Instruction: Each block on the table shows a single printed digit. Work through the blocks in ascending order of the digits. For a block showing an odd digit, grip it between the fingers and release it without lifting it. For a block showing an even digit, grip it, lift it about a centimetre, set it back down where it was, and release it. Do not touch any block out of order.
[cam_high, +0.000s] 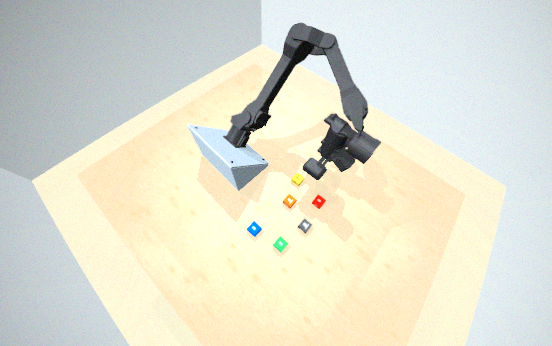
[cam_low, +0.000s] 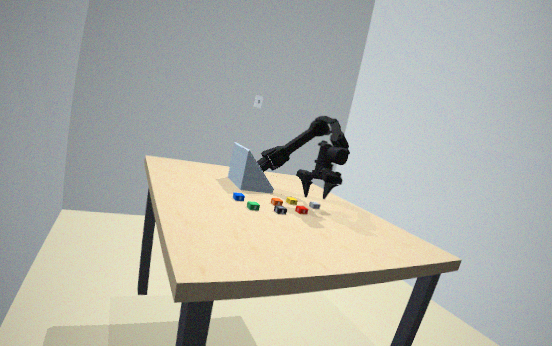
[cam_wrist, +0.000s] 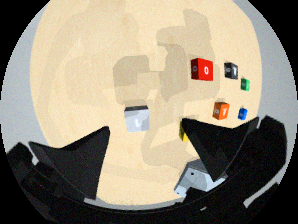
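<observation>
My gripper tip is 10 mm to the right of the light grey block and 30 mm above it. Also, from my gripper tip: orange block (160 mm to the right, 30 mm below); then red block (70 mm ahead, 100 mm to the right, 30 mm below); then yellow block (30 mm behind, 80 mm to the right, 30 mm below).
</observation>
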